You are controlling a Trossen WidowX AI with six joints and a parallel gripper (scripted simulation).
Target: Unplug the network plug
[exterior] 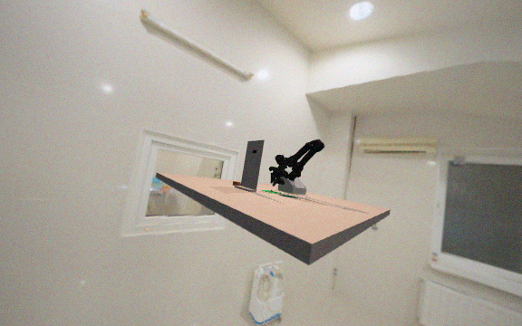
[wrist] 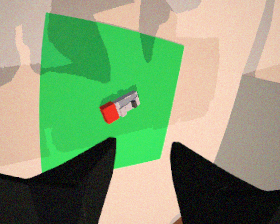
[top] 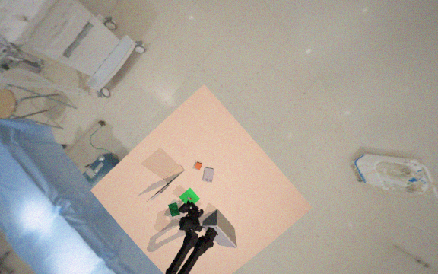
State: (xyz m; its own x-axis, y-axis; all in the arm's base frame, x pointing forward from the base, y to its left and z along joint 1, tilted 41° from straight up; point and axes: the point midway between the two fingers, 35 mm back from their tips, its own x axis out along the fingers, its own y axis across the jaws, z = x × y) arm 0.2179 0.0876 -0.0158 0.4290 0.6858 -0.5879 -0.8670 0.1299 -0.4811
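The network plug is 40 mm below my gripper tip, 10 mm to the left of it and 10 mm ahead of it. Also, from my gripper tip: green marked square 50 mm below, 10 mm to the left, 10 mm ahead; grey upright panel 210 mm ahead, 100 mm above, 10 mm to the left; dark green patch 170 mm to the left, 50 mm below, 10 mm behind.
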